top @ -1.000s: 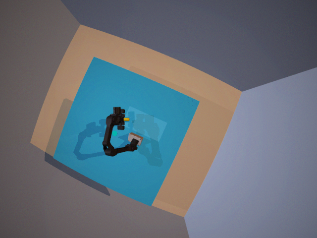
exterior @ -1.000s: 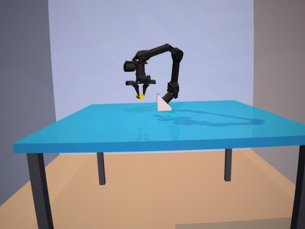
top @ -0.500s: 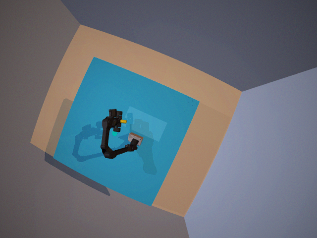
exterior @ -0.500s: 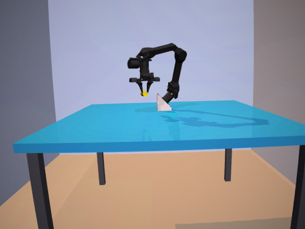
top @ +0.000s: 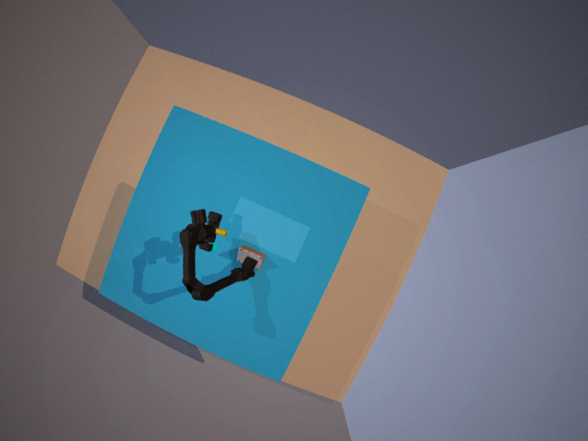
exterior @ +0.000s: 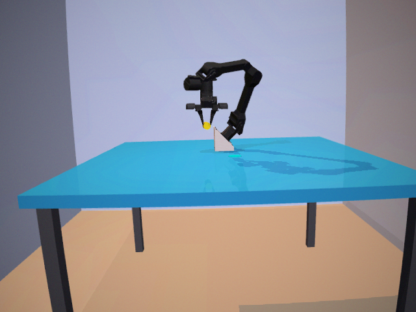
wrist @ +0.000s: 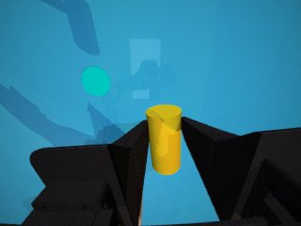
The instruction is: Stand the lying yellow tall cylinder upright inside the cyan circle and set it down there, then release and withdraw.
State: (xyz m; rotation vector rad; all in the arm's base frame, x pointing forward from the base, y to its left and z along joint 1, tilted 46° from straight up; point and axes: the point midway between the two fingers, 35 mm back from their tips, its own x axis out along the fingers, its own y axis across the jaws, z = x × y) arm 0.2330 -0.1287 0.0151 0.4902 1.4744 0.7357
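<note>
The yellow cylinder is 2 cm behind my gripper tip. The rest, counted from my gripper tip: cyan circle: 14 cm below, 12 cm to the left, 2 cm ahead.
</note>
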